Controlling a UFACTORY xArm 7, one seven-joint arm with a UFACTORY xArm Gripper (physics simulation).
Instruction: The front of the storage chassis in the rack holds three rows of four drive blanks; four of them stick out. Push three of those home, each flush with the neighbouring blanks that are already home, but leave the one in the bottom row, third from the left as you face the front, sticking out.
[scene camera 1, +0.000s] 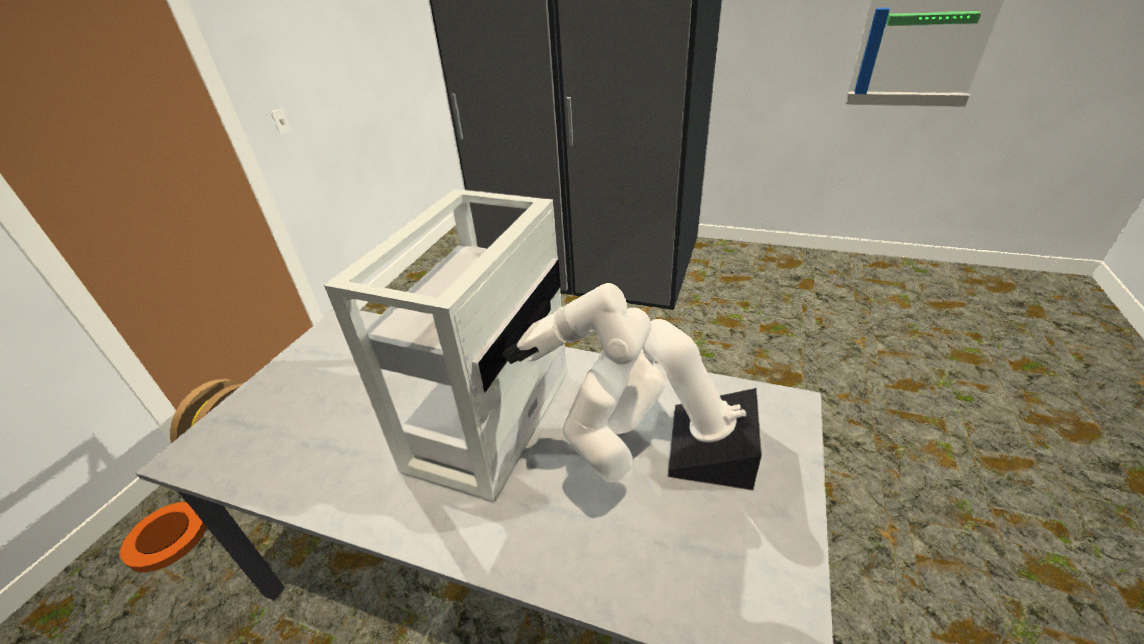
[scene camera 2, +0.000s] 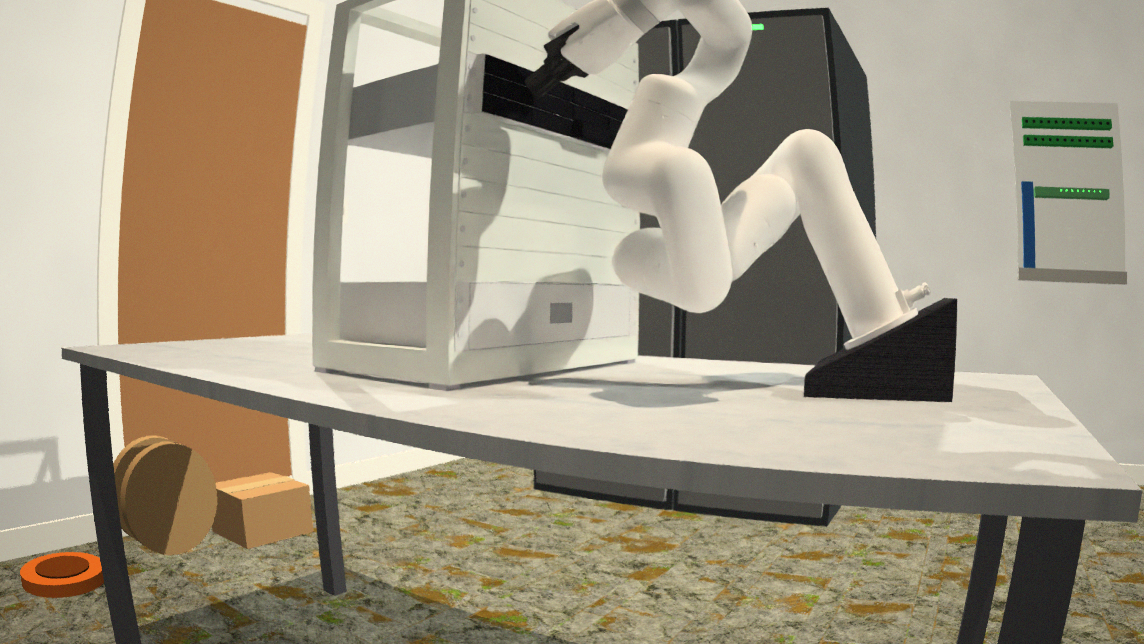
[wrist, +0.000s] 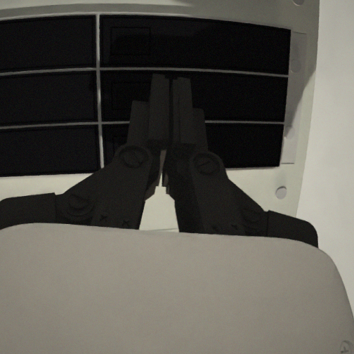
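Seen in the pictures: gripper, between the fingertips: (scene camera 1: 507, 357) (scene camera 2: 531, 89); arm's base, origin of its link: (scene camera 1: 713, 423) (scene camera 2: 882, 331).
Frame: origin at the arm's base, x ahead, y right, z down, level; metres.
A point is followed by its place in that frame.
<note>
The black storage chassis (scene camera 1: 489, 366) @[x 0.510, y -0.200, z -0.328 m] (scene camera 2: 500, 94) @[x 0.509, y -0.199, z -0.313 m] sits in the pale rack (scene camera 1: 461, 400) @[x 0.562, y -0.259, z -0.278 m] (scene camera 2: 445, 208) @[x 0.550, y -0.261, z -0.150 m]. The wrist view appears upside down and shows the two left columns of blanks. The leftmost blanks of the bottom row (wrist: 240, 47), middle row (wrist: 240, 97) and top row (wrist: 250, 145) look about level with each other; exact depth is hard to tell. In scene camera 1 a dark part (scene camera 1: 545, 308) @[x 0.444, y 0.054, z -0.307 m] juts out toward the far end. My gripper (scene camera 1: 509, 354) @[x 0.480, y -0.163, z -0.326 m] (scene camera 2: 531, 86) @[x 0.480, y -0.163, z -0.326 m] (wrist: 165, 100) is shut and empty, its tips before the leftmost middle-row blank; contact is unclear.
The rack stands on the grey table (scene camera 1: 320, 488) @[x 1.015, y -0.281, z 0.081 m] (scene camera 2: 560, 432) @[x 0.312, y -0.447, z 0.081 m]. The arm's black wedge base (scene camera 1: 712, 464) @[x 0.007, y -0.129, z 0.006 m] (scene camera 2: 904, 372) @[x -0.028, y -0.132, z 0.044 m] stands on the table facing the rack front. Dark cabinets (scene camera 1: 624, 160) (scene camera 2: 768, 200) stand behind. My arm hides the far part of the chassis in scene camera 2.
</note>
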